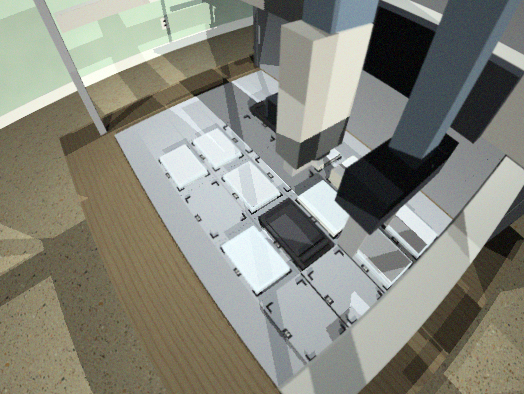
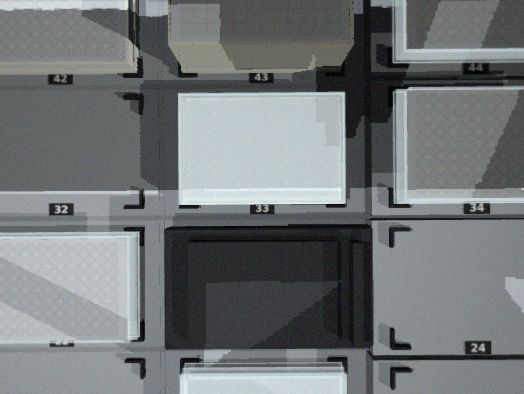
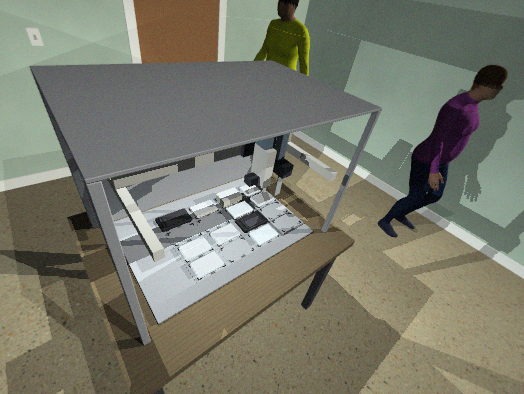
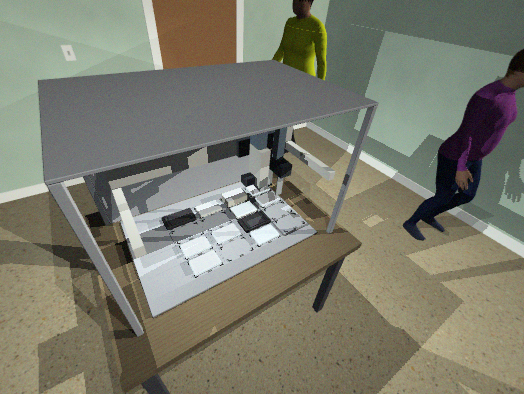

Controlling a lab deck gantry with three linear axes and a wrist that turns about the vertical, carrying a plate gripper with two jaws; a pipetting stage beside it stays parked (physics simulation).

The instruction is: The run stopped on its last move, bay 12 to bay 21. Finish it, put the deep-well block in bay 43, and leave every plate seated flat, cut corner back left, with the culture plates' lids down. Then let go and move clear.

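Frame: origin at the robot's base, x ahead, y left, z up, level; millimetres.
Seen in the pictures: gripper, fingertip midpoint: [image 1: 362, 234] [image 3: 271, 189] [image 4: 273, 189]; robot's base, origin of the base link: [image 1: 159, 160] [image 3: 199, 279] [image 4: 195, 277].
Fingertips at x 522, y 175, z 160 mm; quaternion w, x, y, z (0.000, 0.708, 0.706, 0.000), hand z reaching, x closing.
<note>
Pixels of each thing's top centre, then the offset from my fingertips to it. "spot": a spot on its surface instead.
- cream deep-well block, middle of its top: [image 1: 360, 177] [image 3: 229, 194] [image 4: 234, 194] dx -130, dy +189, dz -118 mm
- Bay 12, surface spot: [image 1: 216, 205] spot: dx -298, dy -124, dz -160 mm
- black plate, middle of its top: [image 2: 268, 294] [image 1: 296, 227] [image 3: 252, 218] [image 4: 254, 218] dx -126, dy -24, dz -129 mm
My gripper [image 1: 358, 238] [image 3: 278, 187] [image 4: 278, 187] hangs above the right part of the deck near bays 34 and 44. It looks open, with no plate between the jaws; its far jaw is mostly hidden. The cream deep-well block [image 2: 261, 54] [image 3: 230, 200] [image 4: 234, 200] stands in bay 43. A white plate [image 1: 217, 145] [image 3: 195, 247] [image 4: 195, 246] lies in bay 21 and looks flat. Bay 12 [image 1: 216, 205] holds no plate. A white plate [image 1: 183, 165] lies in bay 11. Flat-looking plates in bays 22 [image 2: 65, 285] and 33 [image 2: 261, 145] show. Cut corners are too small to tell.
The parked pipetting stage [image 1: 320, 85] stands left of my gripper and hides part of the back row. A black plate [image 1: 295, 232] [image 2: 265, 300] lies in bay 23, another black one [image 3: 173, 220] in bay 41. White plates lie in bays 13 [image 1: 255, 257], 34 [image 2: 460, 145] and 44 [image 2: 455, 55].
</note>
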